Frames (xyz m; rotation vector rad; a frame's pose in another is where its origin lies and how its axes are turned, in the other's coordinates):
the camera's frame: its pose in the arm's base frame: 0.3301 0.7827 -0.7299 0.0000 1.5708 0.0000
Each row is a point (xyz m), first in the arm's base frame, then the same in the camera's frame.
Working: the arm's base frame: its pose in the camera's frame: -0.7299 -0.7827 -0.3301 0.0000 -1.5708 0.0000

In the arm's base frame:
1: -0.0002 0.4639 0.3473
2: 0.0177 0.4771 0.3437
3: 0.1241 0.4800 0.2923
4: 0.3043 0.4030 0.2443
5: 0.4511 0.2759 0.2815
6: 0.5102 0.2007 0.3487
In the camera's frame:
1: -1.0772 -0.3188 -0.3303
2: -1.0736 -0.3056 -0.3124
3: -1.0222 -0.3027 -0.2060
4: -0.9742 -0.3797 -0.0258
5: -1.0114 -0.5068 0.1210
6: -1.0786 -0.5820 0.1801

